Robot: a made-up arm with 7 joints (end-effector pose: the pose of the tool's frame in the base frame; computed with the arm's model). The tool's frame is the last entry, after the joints. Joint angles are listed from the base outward.
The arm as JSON. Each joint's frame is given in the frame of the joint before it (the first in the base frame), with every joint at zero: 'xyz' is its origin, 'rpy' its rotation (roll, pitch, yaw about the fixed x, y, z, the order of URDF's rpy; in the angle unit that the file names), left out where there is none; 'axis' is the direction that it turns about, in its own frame. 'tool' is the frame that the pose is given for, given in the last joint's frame.
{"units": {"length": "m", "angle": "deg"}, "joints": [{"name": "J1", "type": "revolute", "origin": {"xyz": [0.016, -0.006, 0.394]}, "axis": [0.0, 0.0, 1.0]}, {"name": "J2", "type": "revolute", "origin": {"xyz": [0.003, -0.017, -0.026]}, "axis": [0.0, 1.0, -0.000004]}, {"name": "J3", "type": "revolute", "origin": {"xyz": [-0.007, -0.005, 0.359]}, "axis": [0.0, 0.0, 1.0]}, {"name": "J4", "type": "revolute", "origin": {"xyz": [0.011, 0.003, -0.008]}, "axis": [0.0, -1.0, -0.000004]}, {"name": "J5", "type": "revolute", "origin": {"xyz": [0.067, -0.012, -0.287]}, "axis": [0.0, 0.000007, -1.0]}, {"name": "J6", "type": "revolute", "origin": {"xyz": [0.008, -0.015, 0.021]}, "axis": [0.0, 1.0, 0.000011]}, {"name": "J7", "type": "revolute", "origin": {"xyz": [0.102, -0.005, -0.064]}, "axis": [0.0, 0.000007, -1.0]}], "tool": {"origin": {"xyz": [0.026, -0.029, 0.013], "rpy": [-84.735, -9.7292, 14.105]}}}
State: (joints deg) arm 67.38 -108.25 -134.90 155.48 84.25 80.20 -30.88
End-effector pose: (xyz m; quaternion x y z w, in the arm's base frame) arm -0.1166 -0.6715 0.0326 0.1836 -0.2541 -0.8954 0.3161
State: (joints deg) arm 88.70 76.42 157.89 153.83 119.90 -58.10 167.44
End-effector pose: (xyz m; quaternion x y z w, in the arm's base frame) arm -0.0646 0.5406 0.5593 0.4762 -0.2315 0.4043 0.7458
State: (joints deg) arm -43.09 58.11 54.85 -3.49 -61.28 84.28 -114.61
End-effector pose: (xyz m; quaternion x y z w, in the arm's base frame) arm -0.0057 -0.0097 0.3211 0.7032 -0.2482 0.6644 0.0499
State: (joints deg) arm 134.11 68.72 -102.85 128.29 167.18 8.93 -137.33
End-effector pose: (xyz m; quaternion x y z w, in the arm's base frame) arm -0.0928 0.5266 0.6740 0.1054 -0.9679 -0.1619 0.1604
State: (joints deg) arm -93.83 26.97 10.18 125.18 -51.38 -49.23 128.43
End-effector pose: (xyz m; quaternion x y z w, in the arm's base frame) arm 0.0372 -0.3940 0.8574 -0.1335 -0.4652 -0.8530 0.1954
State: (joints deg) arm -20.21 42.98 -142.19 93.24 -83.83 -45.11 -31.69
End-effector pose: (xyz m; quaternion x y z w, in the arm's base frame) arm 0.1732 -0.3318 0.7784 -0.7071 0.1583 0.6717 0.1544
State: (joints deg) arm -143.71 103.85 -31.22 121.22 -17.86 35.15 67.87
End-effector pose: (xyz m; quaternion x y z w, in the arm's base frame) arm -0.5704 -0.1999 0.0369 0.1690 -0.8802 0.4341 0.0905
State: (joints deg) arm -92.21 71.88 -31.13 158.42 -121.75 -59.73 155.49
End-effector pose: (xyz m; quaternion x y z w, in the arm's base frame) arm -0.0098 -0.5862 0.4625 -0.6398 0.0903 -0.6494 0.4009
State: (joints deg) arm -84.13 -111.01 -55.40 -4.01 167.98 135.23 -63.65
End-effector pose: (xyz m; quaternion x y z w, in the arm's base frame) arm -0.1404 0.0264 0.4720 -0.3531 0.8962 0.1474 0.2245
